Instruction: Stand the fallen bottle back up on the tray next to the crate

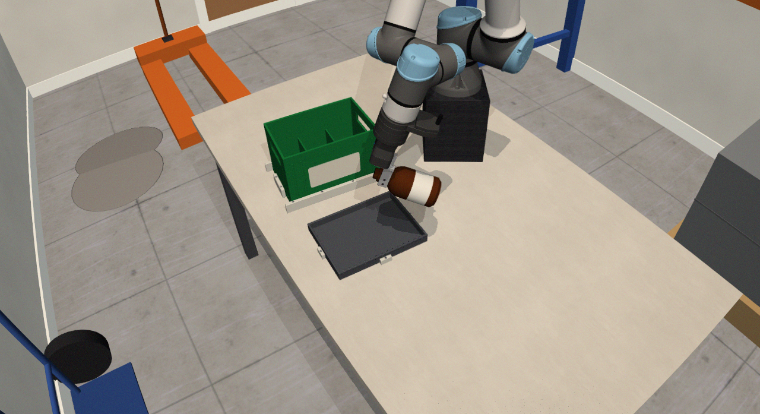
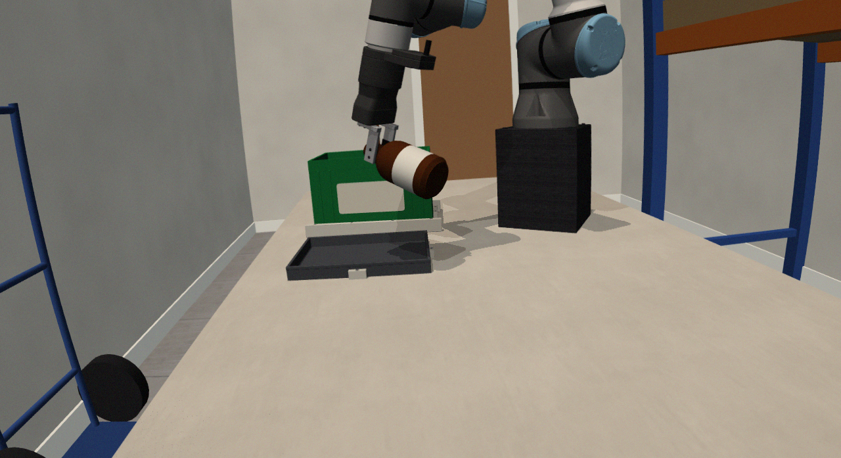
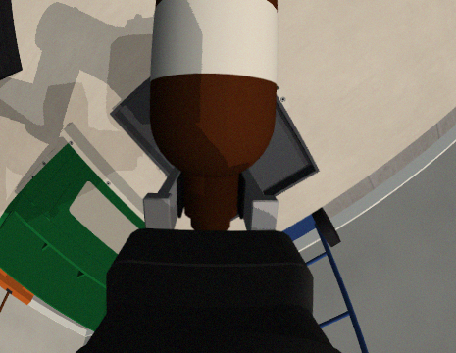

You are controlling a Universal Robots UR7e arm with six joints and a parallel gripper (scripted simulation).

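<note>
My hand is 3 cm past the brown bottle, 4 cm to the right of it and 2 cm above it. Round my hand: green crate: 3 cm behind, 30 cm to the right, 12 cm below; then tray: 4 cm ahead, 3 cm to the right, 19 cm below.
</note>
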